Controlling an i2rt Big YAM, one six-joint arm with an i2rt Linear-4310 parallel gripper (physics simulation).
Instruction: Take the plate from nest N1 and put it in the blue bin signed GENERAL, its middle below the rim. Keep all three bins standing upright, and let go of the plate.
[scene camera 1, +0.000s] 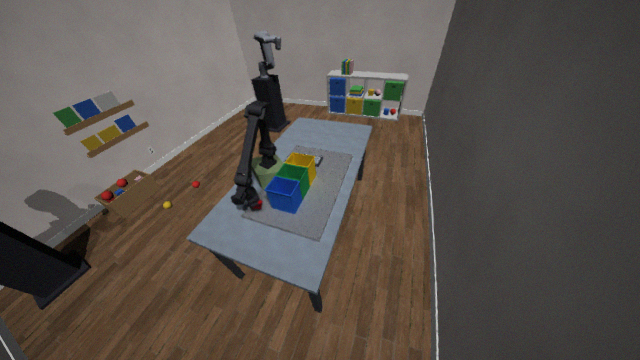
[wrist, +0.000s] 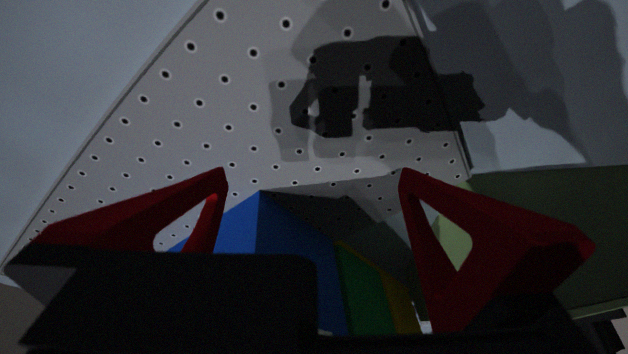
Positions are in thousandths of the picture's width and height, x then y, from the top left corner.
In view: my gripper (wrist: 499, 501) and a blue bin (scene camera 1: 445, 540).
The blue bin is seen too in the wrist view (wrist: 412, 637).
